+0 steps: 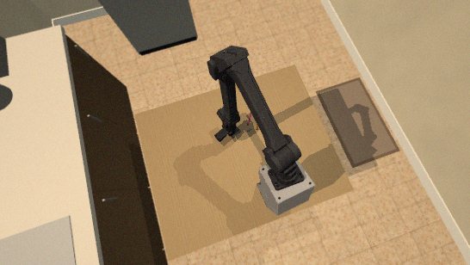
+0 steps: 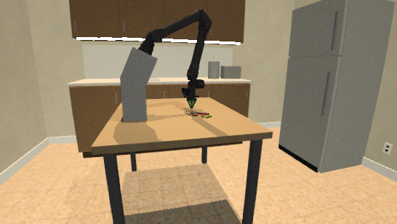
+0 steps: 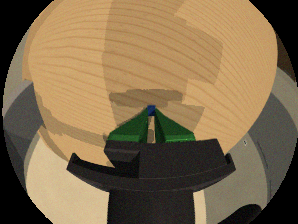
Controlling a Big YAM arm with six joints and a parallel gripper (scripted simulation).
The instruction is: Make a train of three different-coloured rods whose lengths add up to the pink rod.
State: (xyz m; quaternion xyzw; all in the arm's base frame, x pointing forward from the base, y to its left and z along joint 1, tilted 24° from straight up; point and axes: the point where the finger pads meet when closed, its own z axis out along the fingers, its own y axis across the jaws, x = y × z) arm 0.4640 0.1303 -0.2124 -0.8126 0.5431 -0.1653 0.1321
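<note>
My gripper is now right at the blue rod. Round my hand: lime rod: 7 cm ahead, 23 cm to the right, 2 cm below; grey rod: 2 cm behind, 12 cm to the right, 2 cm below; pink rod: 5 cm ahead, 14 cm to the right, 2 cm below.
</note>
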